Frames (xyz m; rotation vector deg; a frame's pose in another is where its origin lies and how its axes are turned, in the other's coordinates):
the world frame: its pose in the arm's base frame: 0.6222 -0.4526 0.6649 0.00 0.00 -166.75
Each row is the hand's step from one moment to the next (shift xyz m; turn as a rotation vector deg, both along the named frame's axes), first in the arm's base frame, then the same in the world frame.
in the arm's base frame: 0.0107 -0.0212 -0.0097 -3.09 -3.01 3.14
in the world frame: -0.0056 0.0231 -0.0097 3.70 2.22 3.14
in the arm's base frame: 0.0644 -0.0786 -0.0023 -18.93 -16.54 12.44
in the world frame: -0.0447 0.0913 -0.0023 22.22 11.76 12.44
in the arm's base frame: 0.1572 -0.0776 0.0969 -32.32 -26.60 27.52
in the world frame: -0.1352 0.1116 0.0969 37.56 18.48 27.52
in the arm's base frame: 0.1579 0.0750 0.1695 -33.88 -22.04 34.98
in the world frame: -0.1709 -0.0368 0.1695 38.03 13.69 34.98
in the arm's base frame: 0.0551 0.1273 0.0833 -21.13 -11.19 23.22
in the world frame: -0.0828 -0.1113 0.0833 23.13 6.05 23.22
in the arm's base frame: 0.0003 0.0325 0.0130 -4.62 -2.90 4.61
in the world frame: -0.0077 -0.0316 0.0130 5.16 1.76 4.61
